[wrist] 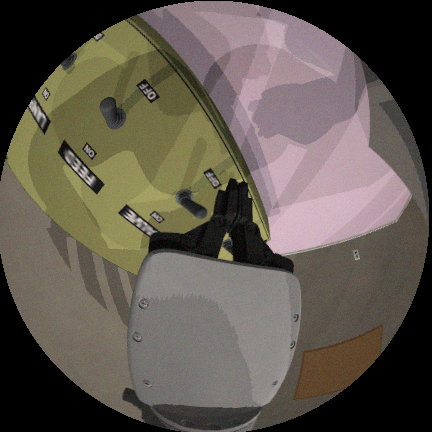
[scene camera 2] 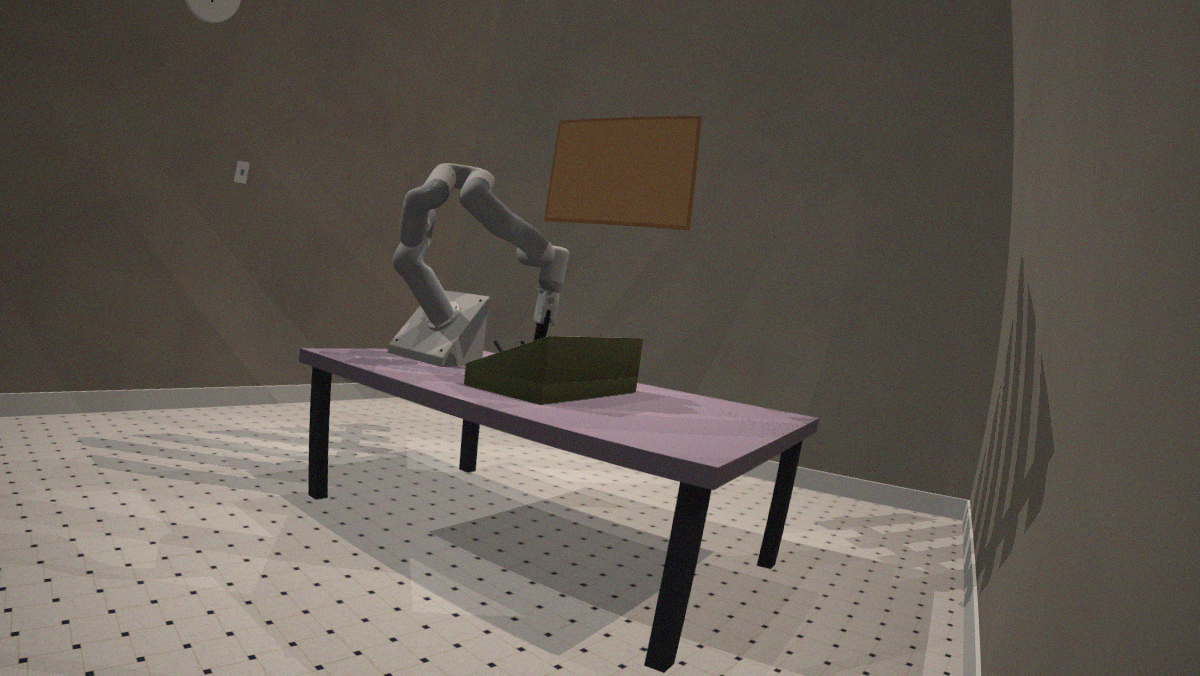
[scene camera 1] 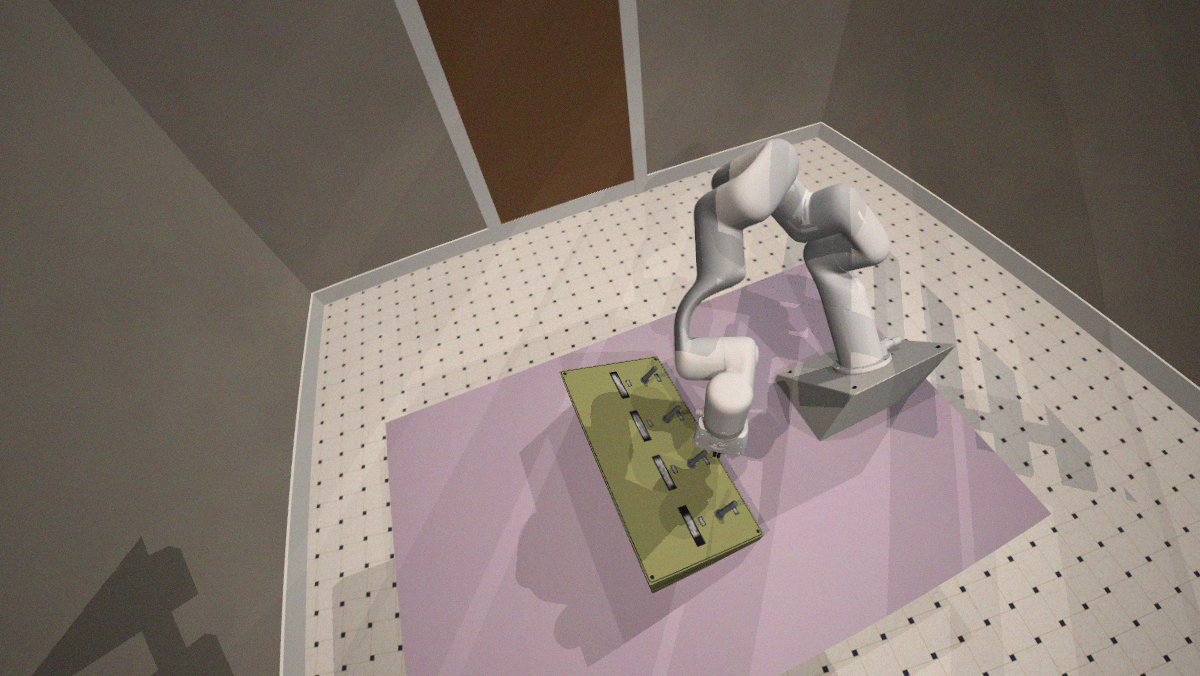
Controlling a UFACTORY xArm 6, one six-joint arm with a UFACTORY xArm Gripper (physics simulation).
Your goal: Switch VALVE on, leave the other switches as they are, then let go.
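Frame: origin at the arm's base, x left, y back, z up, level; millimetres.
Seen in the pictures: gripper, between the fingertips: (wrist: 233,190) (scene camera 1: 717,451); arm's base, origin of its link: (scene camera 2: 443,316) (scene camera 1: 862,363).
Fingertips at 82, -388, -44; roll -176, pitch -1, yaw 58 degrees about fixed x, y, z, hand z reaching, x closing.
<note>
Pixels of each thing's middle, then the offset from my fingertips to it, as dx, dy, dz. "spot": a spot on its surface instead. Level surfaces: height alone.
- VALVE label, middle of its body: (wrist: 144,226) (scene camera 1: 664,472) +17, -127, +15
- OFF label, a spot on its surface: (wrist: 212,178) spot: +1, -25, -29
- FEED label, middle of its body: (wrist: 78,167) (scene camera 1: 640,425) -101, -146, +15
- sloped olive panel, middle of its body: (wrist: 130,172) (scene camera 1: 651,458) (scene camera 2: 560,369) -42, -140, -42
- pink table, height of its surface: dz -103
- panel's far end, a spot on its surface: (scene camera 1: 649,375) spot: -228, -86, +7
The VALVE label (wrist: 139,221) is partly covered by my gripper in the wrist view. Its dark lever (wrist: 192,204) (scene camera 1: 696,458) stands between a small ON label (wrist: 156,216) and an OFF label (wrist: 212,178), and appears to lean to the OFF side. My gripper (wrist: 233,190) (scene camera 1: 716,454) (scene camera 2: 539,334) is shut and empty. Its fingertips are beside the VALVE lever on the OFF side, near the panel's lower edge. Contact cannot be made out. The FEED label (wrist: 81,167) and its lever (wrist: 112,113) (scene camera 1: 672,413) are alongside; this lever also appears to lean to OFF.
The sloped olive panel (scene camera 1: 604,470) (scene camera 2: 587,369) stands on the pink table (scene camera 1: 470,503) (scene camera 2: 738,428). Other levers are at the panel's far end (scene camera 1: 649,375) and near end (scene camera 1: 727,508). The arm's grey base (scene camera 1: 856,398) (scene camera 2: 453,331) stands beyond the panel's lower edge.
</note>
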